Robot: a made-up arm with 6 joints. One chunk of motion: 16 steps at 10 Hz.
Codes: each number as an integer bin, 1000 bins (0 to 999) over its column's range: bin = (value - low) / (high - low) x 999, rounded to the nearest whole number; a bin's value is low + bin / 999 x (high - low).
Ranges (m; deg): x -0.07..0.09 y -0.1..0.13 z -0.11..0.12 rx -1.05..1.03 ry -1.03..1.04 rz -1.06..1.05
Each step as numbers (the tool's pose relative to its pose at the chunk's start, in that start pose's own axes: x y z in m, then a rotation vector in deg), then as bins.
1 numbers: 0.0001 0.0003 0.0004 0.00 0.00 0.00
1 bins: 438 436 480 504 497 502
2 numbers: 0.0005 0.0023 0.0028 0.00 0.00 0.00
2 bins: 440 444 490 504 497 502
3 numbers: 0.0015 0.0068 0.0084 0.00 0.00 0.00
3 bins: 446 464 514 504 497 502
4 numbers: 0.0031 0.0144 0.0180 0.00 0.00 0.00
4 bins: 456 497 556 504 497 502
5 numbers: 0.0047 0.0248 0.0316 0.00 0.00 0.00
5 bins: 466 542 615 504 497 502
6 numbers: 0.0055 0.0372 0.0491 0.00 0.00 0.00
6 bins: 471 596 691 504 497 502
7 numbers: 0.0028 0.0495 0.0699 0.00 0.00 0.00
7 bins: 455 649 781 504 497 502
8 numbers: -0.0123 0.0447 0.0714 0.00 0.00 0.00
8 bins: 360 629 788 504 497 502
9 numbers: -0.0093 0.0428 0.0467 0.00 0.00 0.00
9 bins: 379 620 681 504 497 502
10 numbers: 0.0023 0.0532 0.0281 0.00 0.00 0.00
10 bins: 451 665 600 504 497 502
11 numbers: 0.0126 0.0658 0.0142 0.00 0.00 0.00
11 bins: 516 720 539 504 497 502
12 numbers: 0.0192 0.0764 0.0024 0.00 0.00 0.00
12 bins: 557 766 488 504 497 502
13 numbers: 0.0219 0.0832 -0.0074 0.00 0.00 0.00
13 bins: 574 796 446 504 497 502
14 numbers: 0.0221 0.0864 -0.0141 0.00 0.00 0.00
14 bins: 575 810 417 504 497 502
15 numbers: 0.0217 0.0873 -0.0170 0.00 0.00 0.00
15 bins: 573 814 404 504 497 502
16 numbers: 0.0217 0.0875 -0.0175 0.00 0.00 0.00
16 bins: 573 814 402 504 497 502
